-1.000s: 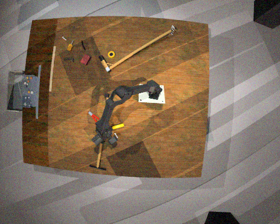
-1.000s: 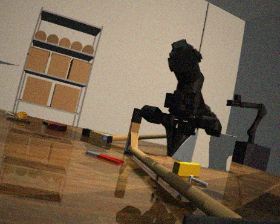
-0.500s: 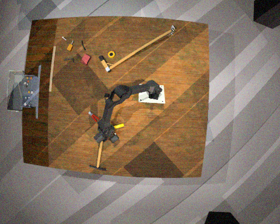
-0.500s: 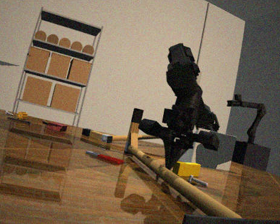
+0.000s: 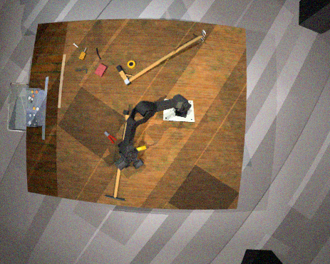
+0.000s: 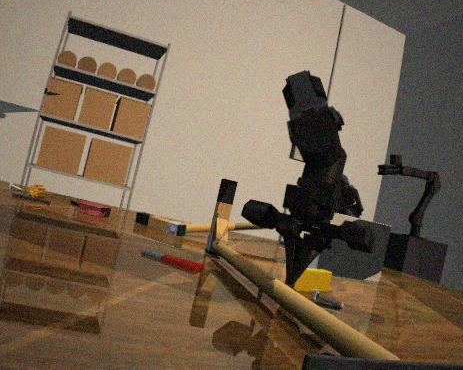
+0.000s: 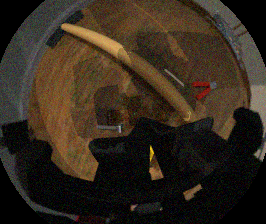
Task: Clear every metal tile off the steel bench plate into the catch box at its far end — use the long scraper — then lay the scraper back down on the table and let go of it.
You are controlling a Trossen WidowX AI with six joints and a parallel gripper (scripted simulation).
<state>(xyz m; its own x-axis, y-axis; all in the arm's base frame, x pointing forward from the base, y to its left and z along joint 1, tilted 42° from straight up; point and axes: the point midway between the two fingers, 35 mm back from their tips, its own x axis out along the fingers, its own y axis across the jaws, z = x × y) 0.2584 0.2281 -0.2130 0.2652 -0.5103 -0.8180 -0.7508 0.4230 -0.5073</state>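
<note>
Now: the yellow block 50 mm to the right of my gripper tip, 50 mm behind it and 10 mm above it. The rest, counted from my gripper tip: yellow tape roll 570 mm to the right, 120 mm ahead; then red-handled tool 160 mm ahead, 80 mm to the right, 10 mm below; then long scraper 60 mm ahead, 50 mm above, 30 mm to the left.
</note>
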